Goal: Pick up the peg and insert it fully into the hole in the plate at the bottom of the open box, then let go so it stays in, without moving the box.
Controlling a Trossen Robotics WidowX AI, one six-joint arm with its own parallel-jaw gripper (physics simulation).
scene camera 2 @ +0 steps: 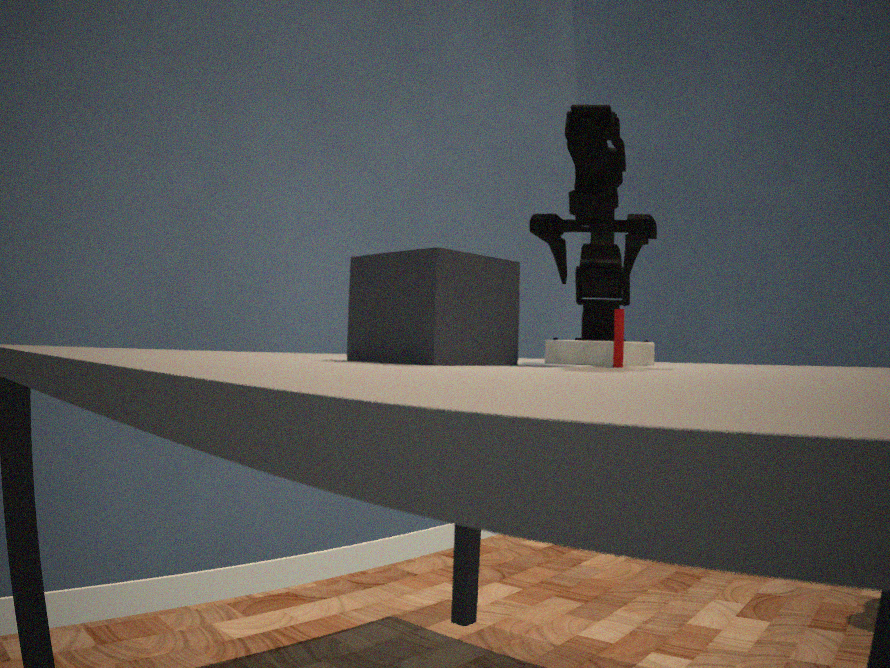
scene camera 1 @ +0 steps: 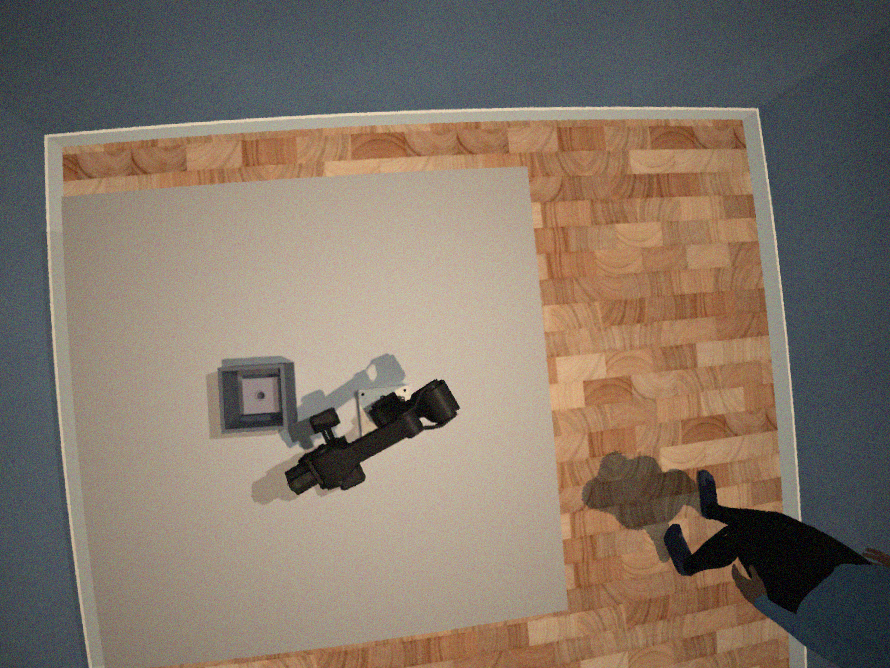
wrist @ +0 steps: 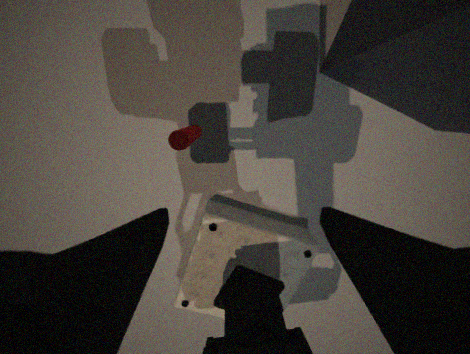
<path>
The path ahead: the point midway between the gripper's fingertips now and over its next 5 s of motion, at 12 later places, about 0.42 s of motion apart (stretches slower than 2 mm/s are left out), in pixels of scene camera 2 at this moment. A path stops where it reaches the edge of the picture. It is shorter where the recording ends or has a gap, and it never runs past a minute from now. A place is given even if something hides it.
My gripper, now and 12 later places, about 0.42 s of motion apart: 594, 284; 598, 285; 613, 294; 617, 296; 620, 311; 620, 317; 620, 334; 619, 341; 621, 290; 620, 255; 620, 225; 594, 222; 534, 220
</path>
